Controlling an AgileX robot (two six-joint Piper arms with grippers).
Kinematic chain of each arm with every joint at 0, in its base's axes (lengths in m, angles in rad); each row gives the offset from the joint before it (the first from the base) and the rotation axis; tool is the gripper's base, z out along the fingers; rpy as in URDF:
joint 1: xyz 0 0 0.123 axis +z
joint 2: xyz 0 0 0 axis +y
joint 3: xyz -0.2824 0 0.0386 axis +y
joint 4: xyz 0.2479 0 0.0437 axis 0.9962 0 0.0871
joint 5: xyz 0 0 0 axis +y
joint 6: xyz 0.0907 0 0.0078 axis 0.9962 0 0.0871
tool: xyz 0 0 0 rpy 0 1.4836 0
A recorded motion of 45 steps. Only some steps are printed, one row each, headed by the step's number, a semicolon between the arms.
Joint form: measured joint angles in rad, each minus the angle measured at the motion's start. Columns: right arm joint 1, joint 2, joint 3, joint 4, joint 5, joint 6; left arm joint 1, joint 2, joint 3, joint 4, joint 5, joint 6.
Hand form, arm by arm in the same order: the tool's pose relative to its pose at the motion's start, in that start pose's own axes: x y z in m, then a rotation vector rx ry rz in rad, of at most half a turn. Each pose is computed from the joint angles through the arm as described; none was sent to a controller.
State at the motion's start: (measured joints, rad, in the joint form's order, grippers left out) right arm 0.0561 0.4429 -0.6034 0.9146 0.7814 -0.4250; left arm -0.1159 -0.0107 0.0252 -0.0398 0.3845 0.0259
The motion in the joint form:
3: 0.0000 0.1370 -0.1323 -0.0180 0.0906 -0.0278; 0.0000 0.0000 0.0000 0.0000 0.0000 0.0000
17: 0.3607 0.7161 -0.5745 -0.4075 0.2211 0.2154; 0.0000 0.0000 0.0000 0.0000 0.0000 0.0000
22: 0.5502 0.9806 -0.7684 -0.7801 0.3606 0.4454; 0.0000 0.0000 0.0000 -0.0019 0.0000 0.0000
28: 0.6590 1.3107 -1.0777 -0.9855 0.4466 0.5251; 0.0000 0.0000 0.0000 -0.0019 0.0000 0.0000
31: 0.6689 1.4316 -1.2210 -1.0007 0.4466 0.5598; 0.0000 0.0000 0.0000 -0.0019 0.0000 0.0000
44: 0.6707 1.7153 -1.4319 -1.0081 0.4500 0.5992; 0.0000 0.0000 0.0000 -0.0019 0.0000 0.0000
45: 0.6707 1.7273 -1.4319 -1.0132 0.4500 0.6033; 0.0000 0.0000 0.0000 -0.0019 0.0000 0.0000
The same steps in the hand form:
3: -0.0280 0.0059 0.0113 -0.0255 0.0913 -0.0373; 0.0000 0.0000 0.0000 0.0000 0.0000 0.0000
17: -0.0778 0.0180 0.1247 -0.0287 0.5752 -0.1455; 0.0000 0.0000 0.0000 0.0000 0.0000 0.0000
22: -0.0622 0.0246 0.1893 0.1771 0.8408 -0.2939; 0.0000 -0.0001 0.0000 0.0007 0.0000 -0.0018
28: -0.0513 0.0391 0.2766 0.2964 0.9285 -0.4439; 0.0000 -0.0001 0.0000 0.0007 0.0000 -0.0018
31: -0.0510 0.0438 0.3102 0.3082 0.8991 -0.4304; 0.0000 -0.0001 0.0000 0.0007 0.0000 -0.0018
44: -0.0071 0.0246 0.3864 0.3532 0.9629 -0.4015; 0.0000 -0.0001 0.0000 0.0007 0.0000 -0.0018
45: -0.0029 0.0220 0.3894 0.3622 0.9722 -0.4019; 0.0000 -0.0001 0.0000 0.0007 0.0000 -0.0018

